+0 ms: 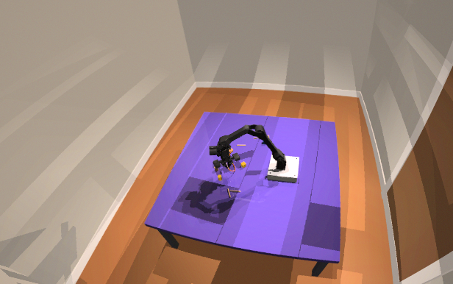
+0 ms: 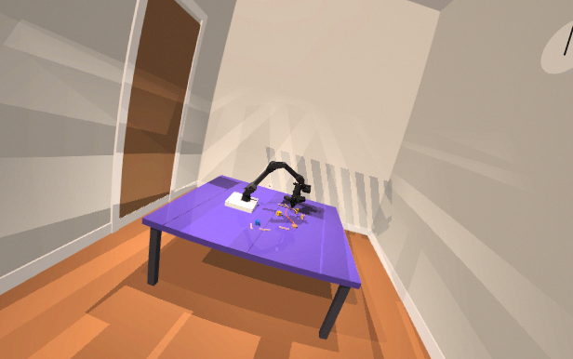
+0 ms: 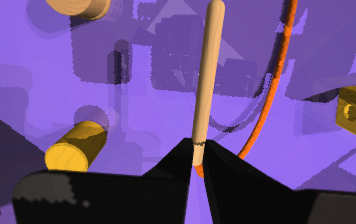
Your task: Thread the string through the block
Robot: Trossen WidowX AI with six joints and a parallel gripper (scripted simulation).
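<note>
Right now the thin wooden stick is 1 cm ahead of my gripper tip and 1 cm to the right of it. From my gripper tip the other things lie so: yellow wooden block 9 cm behind, 9 cm to the right, 4 cm below; then yellow cylinder 5 cm ahead, 7 cm to the left, 4 cm below; then tan cylinder 10 cm ahead, 1 cm to the right, 4 cm below.
</note>
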